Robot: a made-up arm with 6 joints. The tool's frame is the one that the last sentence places.
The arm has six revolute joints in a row. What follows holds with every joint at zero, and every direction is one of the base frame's. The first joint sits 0.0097 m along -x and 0.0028 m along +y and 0.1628 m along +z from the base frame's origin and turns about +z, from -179.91 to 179.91 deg. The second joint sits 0.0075 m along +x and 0.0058 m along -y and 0.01 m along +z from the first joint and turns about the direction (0, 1, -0.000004), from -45.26 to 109.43 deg. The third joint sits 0.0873 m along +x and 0.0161 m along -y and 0.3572 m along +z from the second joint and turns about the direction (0, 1, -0.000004), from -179.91 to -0.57 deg. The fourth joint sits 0.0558 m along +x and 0.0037 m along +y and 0.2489 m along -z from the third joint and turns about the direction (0, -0.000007, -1), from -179.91 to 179.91 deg. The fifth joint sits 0.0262 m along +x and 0.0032 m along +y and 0.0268 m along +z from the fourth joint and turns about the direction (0, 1, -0.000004), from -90.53 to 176.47 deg. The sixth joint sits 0.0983 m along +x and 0.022 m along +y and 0.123 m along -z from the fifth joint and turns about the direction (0, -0.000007, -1), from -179.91 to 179.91 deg. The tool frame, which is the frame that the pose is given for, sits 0.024 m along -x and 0.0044 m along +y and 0.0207 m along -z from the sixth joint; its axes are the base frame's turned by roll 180, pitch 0 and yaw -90 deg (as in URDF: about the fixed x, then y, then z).
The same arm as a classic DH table. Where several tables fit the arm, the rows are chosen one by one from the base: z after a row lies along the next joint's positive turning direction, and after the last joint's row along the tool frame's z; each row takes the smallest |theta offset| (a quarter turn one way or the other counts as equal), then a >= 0, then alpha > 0; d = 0 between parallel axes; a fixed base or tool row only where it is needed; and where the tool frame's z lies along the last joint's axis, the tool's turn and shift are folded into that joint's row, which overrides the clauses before.
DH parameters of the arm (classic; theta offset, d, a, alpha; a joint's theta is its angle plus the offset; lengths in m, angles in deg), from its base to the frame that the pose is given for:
base (fixed): -16.1 0 -0.0101 0
joint 1: 16.1 0.1728 0.0075 -90
joint 2: -76.27 0 0.3677 0
joint 3: 76.27 -0.0182 0.0558 -90
joint 4: 0 0.2221 0.0262 90
joint 5: 0 0.0252 0.0983 -90
joint 6: 10.39 0 -0.0244 0
tool (fixed): 79.61 0.1437 0 0
Joint limits (deg, base to tool): -179.91..179.91 -45.26..109.43 -179.91..-0.57 -179.91..179.91 -90.53..176.47 -179.91..179.91

